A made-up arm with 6 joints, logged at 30 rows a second.
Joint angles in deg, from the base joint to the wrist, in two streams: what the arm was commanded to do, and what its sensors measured. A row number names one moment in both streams.
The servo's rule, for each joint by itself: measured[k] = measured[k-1] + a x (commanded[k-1-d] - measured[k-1]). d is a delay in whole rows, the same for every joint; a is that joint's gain. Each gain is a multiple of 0.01, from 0.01 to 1. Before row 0 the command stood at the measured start. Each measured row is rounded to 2 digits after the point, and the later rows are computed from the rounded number. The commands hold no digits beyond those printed.
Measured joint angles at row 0: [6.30, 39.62, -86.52, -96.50, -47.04, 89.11]
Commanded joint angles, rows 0 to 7: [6.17, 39.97, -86.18, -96.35, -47.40, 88.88]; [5.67, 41.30, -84.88, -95.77, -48.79, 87.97]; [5.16, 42.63, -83.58, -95.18, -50.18, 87.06]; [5.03, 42.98, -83.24, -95.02, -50.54, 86.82]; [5.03, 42.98, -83.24, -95.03, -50.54, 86.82]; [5.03, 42.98, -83.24, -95.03, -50.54, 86.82]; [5.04, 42.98, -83.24, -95.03, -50.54, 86.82]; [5.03, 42.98, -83.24, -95.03, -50.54, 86.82]
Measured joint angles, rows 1 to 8: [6.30, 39.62, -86.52, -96.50, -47.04, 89.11]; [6.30, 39.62, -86.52, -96.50, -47.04, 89.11]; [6.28, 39.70, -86.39, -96.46, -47.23, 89.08]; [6.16, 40.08, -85.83, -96.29, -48.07, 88.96]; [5.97, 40.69, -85.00, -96.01, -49.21, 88.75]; [5.79, 41.24, -84.35, -95.76, -49.93, 88.54]; [5.65, 41.66, -83.94, -95.58, -50.26, 88.35]; [5.53, 41.98, -83.68, -95.44, -50.41, 88.18]
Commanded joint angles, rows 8 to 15: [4.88, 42.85, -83.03, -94.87, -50.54, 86.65]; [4.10, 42.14, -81.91, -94.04, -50.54, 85.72]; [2.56, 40.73, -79.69, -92.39, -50.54, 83.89]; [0.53, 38.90, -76.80, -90.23, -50.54, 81.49]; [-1.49, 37.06, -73.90, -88.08, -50.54, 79.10]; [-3.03, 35.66, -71.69, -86.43, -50.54, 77.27]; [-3.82, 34.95, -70.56, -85.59, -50.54, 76.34]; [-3.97, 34.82, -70.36, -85.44, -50.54, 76.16]
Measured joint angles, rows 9 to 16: [5.44, 42.22, -83.52, -95.34, -50.48, 88.03]; [5.36, 42.40, -83.42, -95.26, -50.51, 87.90]; [5.27, 42.51, -83.28, -95.16, -50.53, 87.76]; [5.05, 42.42, -82.77, -94.88, -50.54, 87.54]; [4.58, 42.01, -81.63, -94.26, -50.54, 87.14]; [3.81, 41.26, -79.84, -93.25, -50.54, 86.52]; [2.80, 40.25, -77.64, -91.96, -50.54, 85.70]; [1.69, 39.15, -75.44, -90.58, -50.54, 84.77]
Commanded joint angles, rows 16 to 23: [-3.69, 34.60, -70.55, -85.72, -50.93, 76.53]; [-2.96, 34.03, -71.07, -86.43, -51.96, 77.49]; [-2.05, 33.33, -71.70, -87.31, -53.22, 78.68]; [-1.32, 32.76, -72.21, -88.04, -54.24, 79.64]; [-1.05, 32.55, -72.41, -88.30, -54.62, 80.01]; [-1.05, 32.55, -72.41, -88.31, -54.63, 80.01]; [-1.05, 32.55, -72.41, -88.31, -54.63, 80.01]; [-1.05, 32.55, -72.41, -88.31, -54.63, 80.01]
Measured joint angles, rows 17 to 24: [0.64, 38.14, -73.63, -89.33, -50.54, 83.84]; [-0.24, 37.34, -72.42, -88.36, -50.54, 83.00]; [-0.90, 36.68, -71.73, -87.70, -50.75, 82.29]; [-1.29, 36.04, -71.49, -87.38, -51.40, 81.76]; [-1.43, 35.39, -71.57, -87.36, -52.38, 81.42]; [-1.41, 34.76, -71.81, -87.53, -53.38, 81.22]; [-1.34, 34.23, -72.03, -87.72, -54.05, 81.09]; [-1.28, 33.83, -72.17, -87.87, -54.36, 80.97]
